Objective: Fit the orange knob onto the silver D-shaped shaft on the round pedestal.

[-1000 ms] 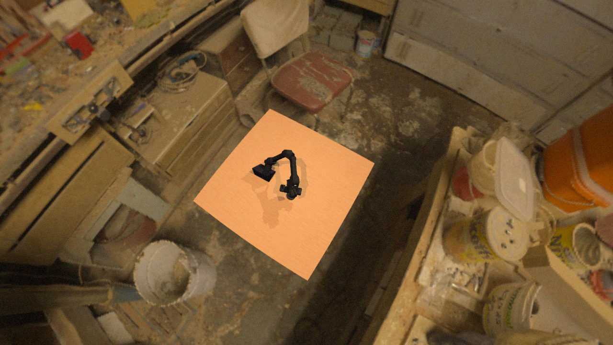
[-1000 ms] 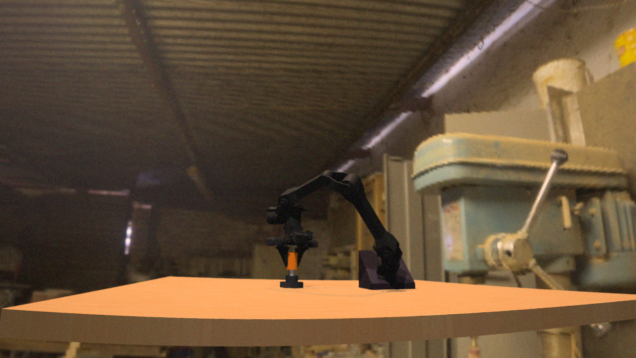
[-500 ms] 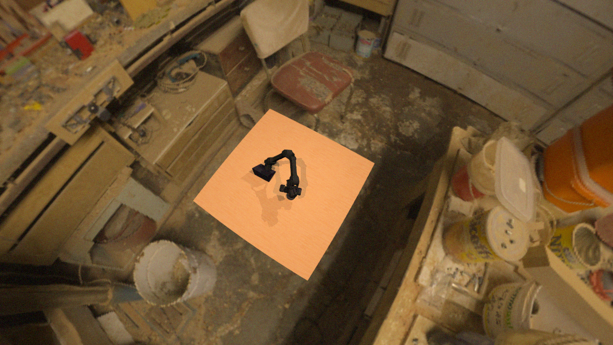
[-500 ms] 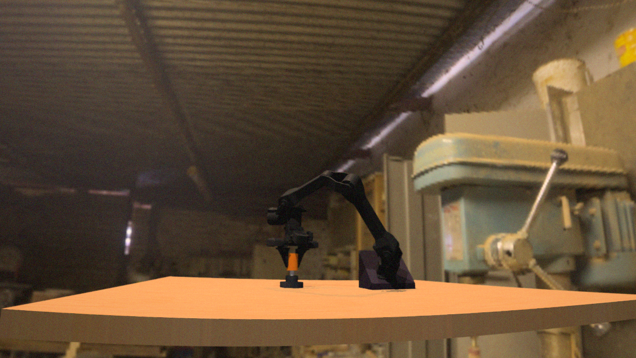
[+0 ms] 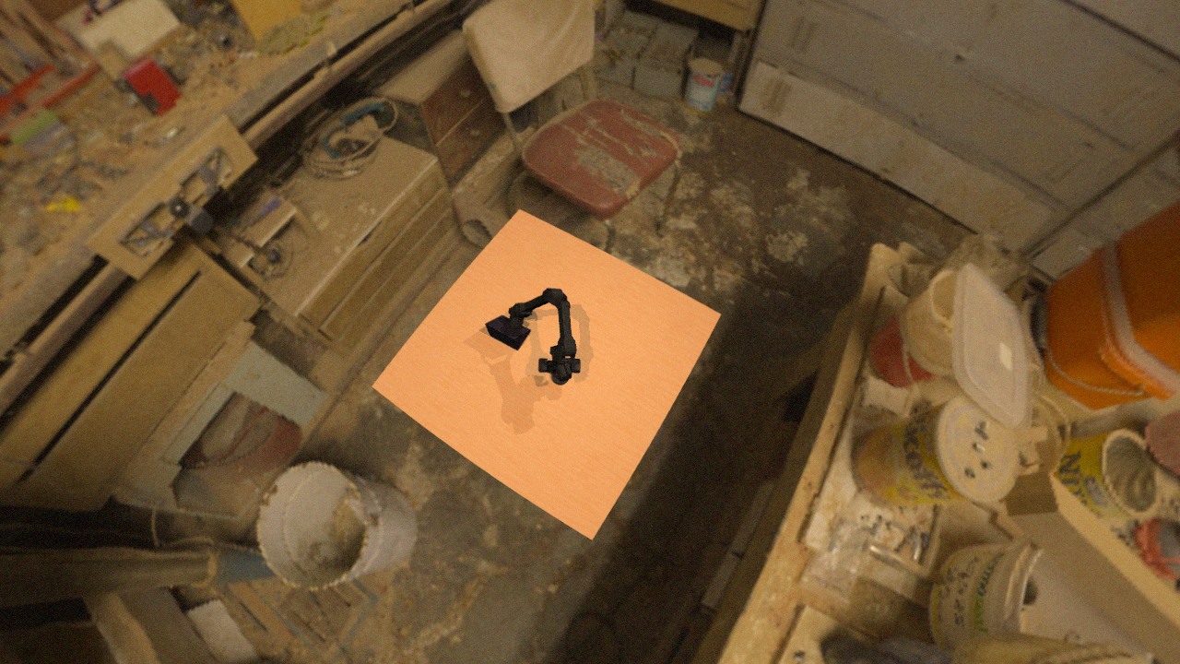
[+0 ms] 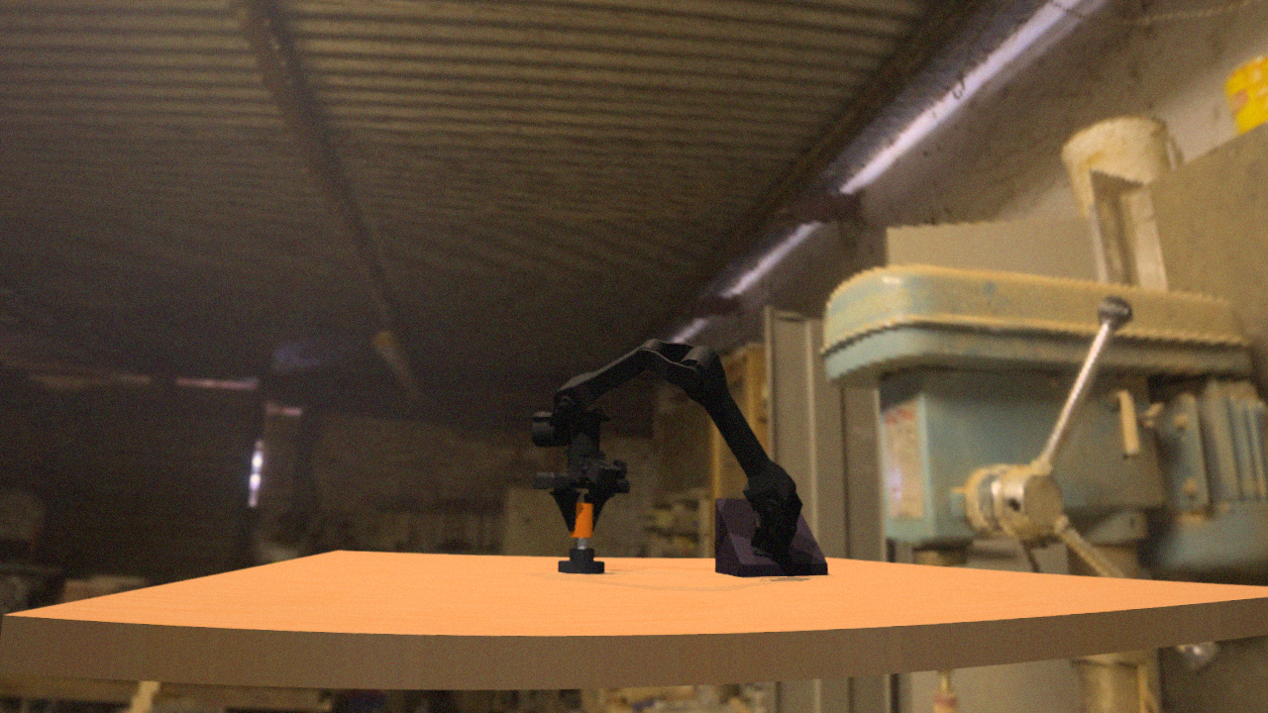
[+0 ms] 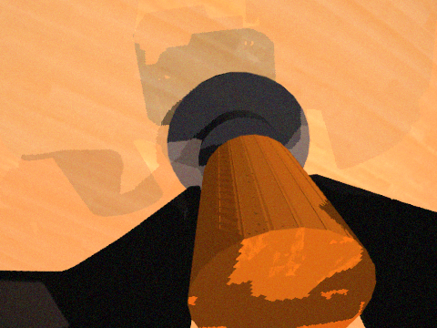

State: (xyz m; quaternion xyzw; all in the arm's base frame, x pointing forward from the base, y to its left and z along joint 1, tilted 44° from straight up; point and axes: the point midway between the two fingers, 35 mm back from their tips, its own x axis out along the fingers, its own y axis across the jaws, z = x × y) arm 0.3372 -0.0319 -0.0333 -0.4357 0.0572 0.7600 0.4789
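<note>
The orange knob is 3 cm above my gripper tip. From my gripper tip the other things lie so: round pedestal (4 cm below).
</note>
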